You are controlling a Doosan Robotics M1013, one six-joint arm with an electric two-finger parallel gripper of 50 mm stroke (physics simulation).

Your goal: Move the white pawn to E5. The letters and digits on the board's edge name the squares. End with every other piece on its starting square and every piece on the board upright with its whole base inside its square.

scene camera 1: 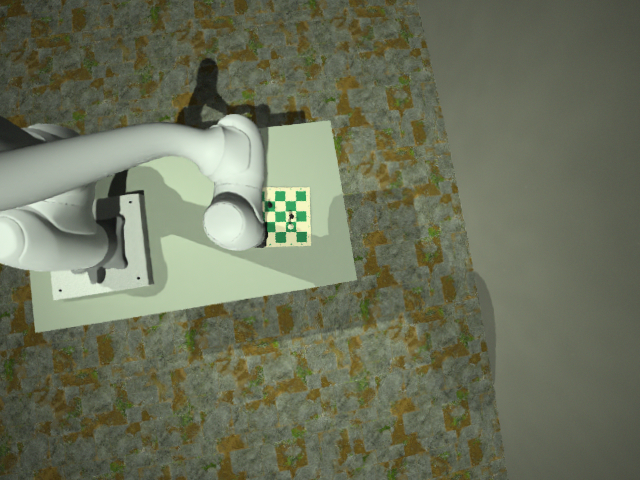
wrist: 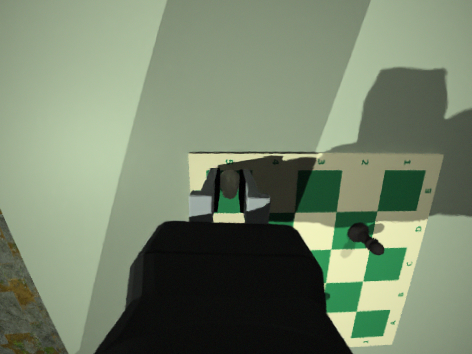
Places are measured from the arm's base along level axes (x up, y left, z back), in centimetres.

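Where they show: gripper, fingertip midpoint: (wrist: 229, 181); arm's base, origin of the base link: (scene camera 1: 99, 245).
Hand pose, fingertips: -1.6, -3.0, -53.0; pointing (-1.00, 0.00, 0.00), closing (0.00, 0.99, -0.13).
Things, the pixels of their top centre, and the offset from my fingertips, as dx, dy, dz. Level surfaces: height alone.
- white pawn, middle of its top: (wrist: 229, 193) +2.9, +0.0, +0.0
- cream board, middle of its top: (wrist: 309, 267) (scene camera 1: 280, 216) -0.7, +6.8, -9.4
- light piece, middle of its top: (scene camera 1: 290, 225) +3.7, +2.7, -12.7
- pale green table top, its level: dx -1.3
My gripper (wrist: 229, 181) is shut on the white pawn (wrist: 230, 183), which looks grey-brown in shadow. In the wrist view the pawn shows upright over green square E5, towards the square's outer edge. Whether its base touches the board or lies wholly inside the square I cannot tell. The green and cream board (scene camera 1: 308, 206) (wrist: 432, 170) is partly hidden by the arm and gripper; the arm hides E5 in the scene view. A black piece (scene camera 1: 269, 205) (wrist: 358, 233) stands on D2. Another black piece (scene camera 1: 291, 216) stands on B3 and a light piece (scene camera 1: 290, 226) on B4.
The white arm (scene camera 1: 232, 149) reaches over the board's left side from its base plate (scene camera 1: 135, 242). The board lies on a pale green table top (scene camera 1: 310, 149) (wrist: 60, 75). The gripper's black body covers the lower middle of the wrist view. Dark shadows cross the E row.
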